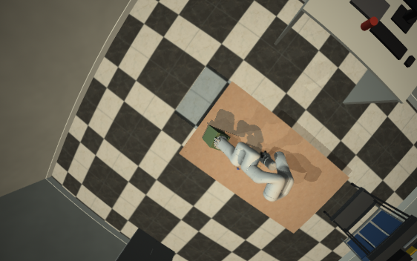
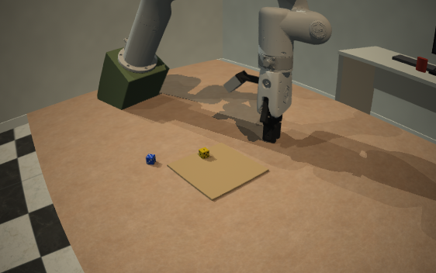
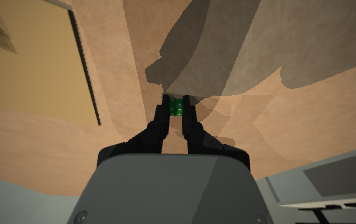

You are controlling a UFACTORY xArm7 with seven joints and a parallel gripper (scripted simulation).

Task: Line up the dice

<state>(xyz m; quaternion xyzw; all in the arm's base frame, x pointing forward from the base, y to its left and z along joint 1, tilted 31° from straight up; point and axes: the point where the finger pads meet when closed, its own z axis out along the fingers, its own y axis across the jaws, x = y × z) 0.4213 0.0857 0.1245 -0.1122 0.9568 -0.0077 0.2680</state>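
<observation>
My hand is 10 mm above the green die. From my hand the other things lie so: tan mat 170 mm to the right, 20 mm below; blue die 110 mm behind, 250 mm to the right, 10 mm below; yellow die 50 mm behind, 160 mm to the right, 10 mm below.
</observation>
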